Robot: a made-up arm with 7 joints. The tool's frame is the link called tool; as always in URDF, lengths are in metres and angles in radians.
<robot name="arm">
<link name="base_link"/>
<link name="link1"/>
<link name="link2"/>
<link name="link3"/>
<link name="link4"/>
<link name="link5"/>
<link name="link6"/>
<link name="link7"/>
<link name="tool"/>
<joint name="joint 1" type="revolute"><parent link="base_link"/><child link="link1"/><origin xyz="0.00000 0.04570 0.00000" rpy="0.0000 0.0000 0.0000"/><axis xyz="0 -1 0"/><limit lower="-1.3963" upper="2.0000" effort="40" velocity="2.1"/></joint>
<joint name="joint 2" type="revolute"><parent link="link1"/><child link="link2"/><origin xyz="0.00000 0.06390 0.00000" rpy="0.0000 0.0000 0.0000"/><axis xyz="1 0 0"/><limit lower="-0.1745" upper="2.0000" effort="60" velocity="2.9"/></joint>
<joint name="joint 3" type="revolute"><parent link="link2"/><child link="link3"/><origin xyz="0.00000 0.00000 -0.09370" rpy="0.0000 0.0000 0.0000"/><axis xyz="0 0 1"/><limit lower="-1.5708" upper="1.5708" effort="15" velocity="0.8"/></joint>
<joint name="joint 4" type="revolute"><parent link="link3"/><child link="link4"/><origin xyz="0.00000 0.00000 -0.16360" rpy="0.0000 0.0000 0.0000"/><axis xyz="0 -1 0"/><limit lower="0.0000" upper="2.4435" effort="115" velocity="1.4"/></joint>
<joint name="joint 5" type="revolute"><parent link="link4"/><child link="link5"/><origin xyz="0.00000 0.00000 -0.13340" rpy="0.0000 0.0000 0.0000"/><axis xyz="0 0 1"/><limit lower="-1.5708" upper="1.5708" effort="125" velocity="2.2"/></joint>
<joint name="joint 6" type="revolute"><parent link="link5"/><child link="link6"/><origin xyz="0.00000 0.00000 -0.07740" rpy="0.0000 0.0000 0.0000"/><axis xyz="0 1 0"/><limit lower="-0.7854" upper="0.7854" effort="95" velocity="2.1"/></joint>
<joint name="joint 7" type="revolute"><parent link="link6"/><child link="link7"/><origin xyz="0.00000 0.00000 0.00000" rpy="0.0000 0.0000 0.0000"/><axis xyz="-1 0 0"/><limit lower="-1.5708" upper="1.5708" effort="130" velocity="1.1"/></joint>
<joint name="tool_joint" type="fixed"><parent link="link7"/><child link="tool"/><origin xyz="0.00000 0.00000 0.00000" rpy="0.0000 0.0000 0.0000"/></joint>
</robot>
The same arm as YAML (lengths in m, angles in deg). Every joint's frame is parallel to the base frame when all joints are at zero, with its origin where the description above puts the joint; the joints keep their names.
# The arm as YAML. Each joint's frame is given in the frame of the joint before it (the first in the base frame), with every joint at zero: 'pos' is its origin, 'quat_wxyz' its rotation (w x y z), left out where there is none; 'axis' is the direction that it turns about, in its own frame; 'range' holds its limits. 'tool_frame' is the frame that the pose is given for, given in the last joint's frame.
length_unit: m
angle_unit: deg
joints:
  - joint: joint 1
    pos: [0.0, 0.0457, 0.0]
    axis: "-y"
    range: [-80.0, 114.59]
  - joint: joint 2
    pos: [0.0, 0.0639, 0.0]
    axis: "+x"
    range: [-10.0, 114.59]
  - joint: joint 3
    pos: [0.0, 0.0, -0.0937]
    axis: "+z"
    range: [-90.0, 90.0]
  - joint: joint 4
    pos: [0.0, 0.0, -0.1636]
    axis: "-y"
    range: [0.0, 140.0]
  - joint: joint 5
    pos: [0.0, 0.0, -0.1334]
    axis: "+z"
    range: [-90.0, 90.0]
  - joint: joint 6
    pos: [0.0, 0.0, -0.0774]
    axis: "+y"
    range: [-45.0, 45.0]
  - joint: joint 7
    pos: [0.0, 0.0, 0.0]
    axis: "-x"
    range: [-90.0, 90.0]
tool_frame:
  pos: [0.0, 0.0, 0.0]

